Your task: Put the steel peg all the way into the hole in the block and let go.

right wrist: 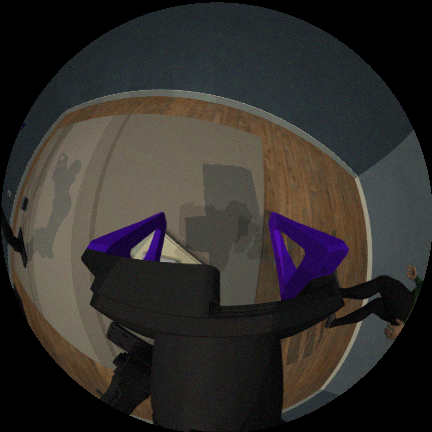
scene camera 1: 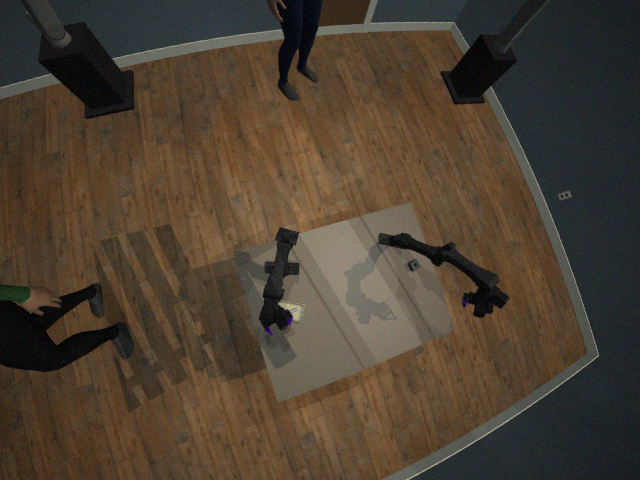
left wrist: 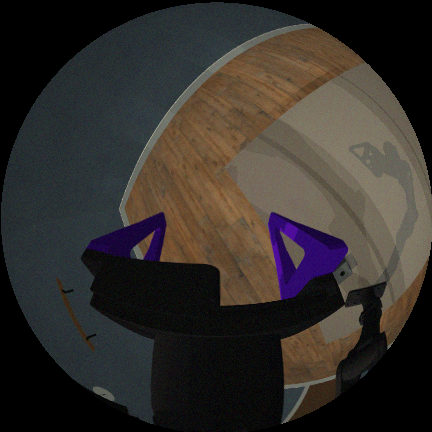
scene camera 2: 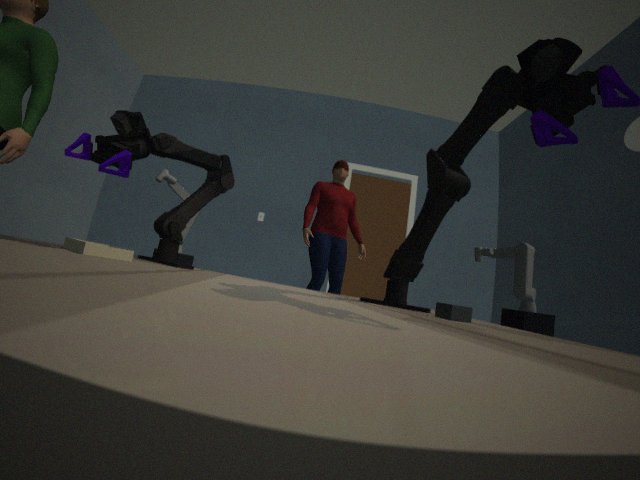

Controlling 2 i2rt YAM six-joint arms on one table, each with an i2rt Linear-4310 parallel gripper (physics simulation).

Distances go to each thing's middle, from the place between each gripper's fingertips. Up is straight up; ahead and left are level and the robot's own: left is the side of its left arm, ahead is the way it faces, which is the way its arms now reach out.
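Labels:
I see the pale flat plate point(scene camera 2: 83, 247), which is 910 mm to the right of my left hand, 220 mm behind it and 320 mm below it. Counted from my right hand, the pale flat plate is 60 mm to the left of it, 50 mm behind it and 190 mm below it.

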